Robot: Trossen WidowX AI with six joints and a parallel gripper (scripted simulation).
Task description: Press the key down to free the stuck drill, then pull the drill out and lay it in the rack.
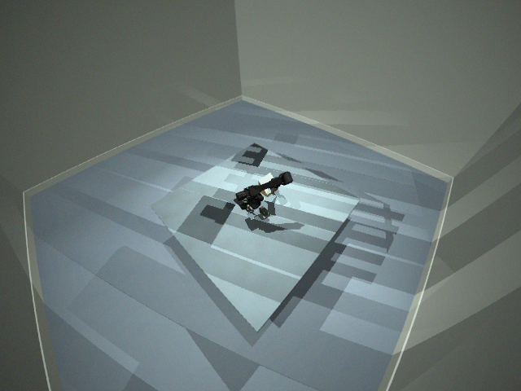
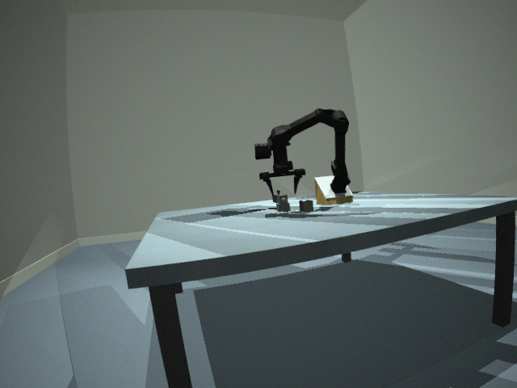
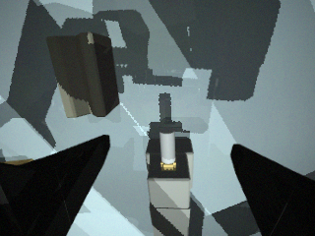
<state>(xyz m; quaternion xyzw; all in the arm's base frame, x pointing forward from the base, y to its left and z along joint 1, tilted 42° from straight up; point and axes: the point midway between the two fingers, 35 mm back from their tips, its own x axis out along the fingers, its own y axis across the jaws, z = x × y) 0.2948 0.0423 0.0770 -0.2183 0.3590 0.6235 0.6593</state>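
My gripper tip is 6 cm to the left of the drill, 2 cm above it and 1 cm past it. Round my gripper tip: rack: 7 cm behind, 5 cm to the left, 5 cm below.
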